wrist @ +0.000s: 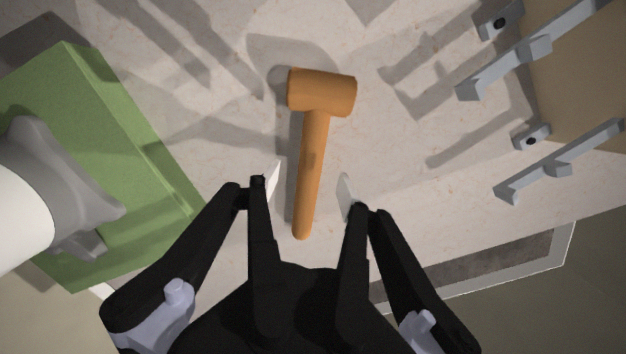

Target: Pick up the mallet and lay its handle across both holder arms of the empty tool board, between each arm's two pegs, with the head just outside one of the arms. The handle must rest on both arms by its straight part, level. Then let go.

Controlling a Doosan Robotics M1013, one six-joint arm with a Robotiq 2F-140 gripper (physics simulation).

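Frame: origin at the arm's base, x left, y back, z up, level; centimetres.
Where they show: gripper, fingertip midpoint: (308, 176); arm's base, origin of the base link: (47, 191).
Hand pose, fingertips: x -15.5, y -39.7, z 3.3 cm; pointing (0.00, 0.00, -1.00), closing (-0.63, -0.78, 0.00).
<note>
Each offset is from my fingertips to the top centre of the thing. "*": to the spot under its first point. Level surfaces: height alone.
An orange mallet @(dz -4.0, dx -1.9, dy +1.0 cm) (312, 140) lies on the pale speckled table top, its head toward the top of the view and its handle pointing down. My gripper (308, 176) is open and empty, with one finger pad on each side of the handle as seen from above. How high the pads are above the handle I cannot tell. A tan tool board @(* dz -3.7, dx -4.8, dy -37.0 cm) (582, 75) stands at the upper right, with two grey holder arms (505, 62) (580, 150) reaching out from it. Each arm shows an upturned end and a peg further in. No tool lies on these arms.
A green block (115, 150) with the robot's grey and white base (75, 185) on it is at the left. The table's front edge has a grey frame (564, 250) at the lower right. Shadows of the arms fall across the table top @(dz -9.5 cm) (400, 210).
</note>
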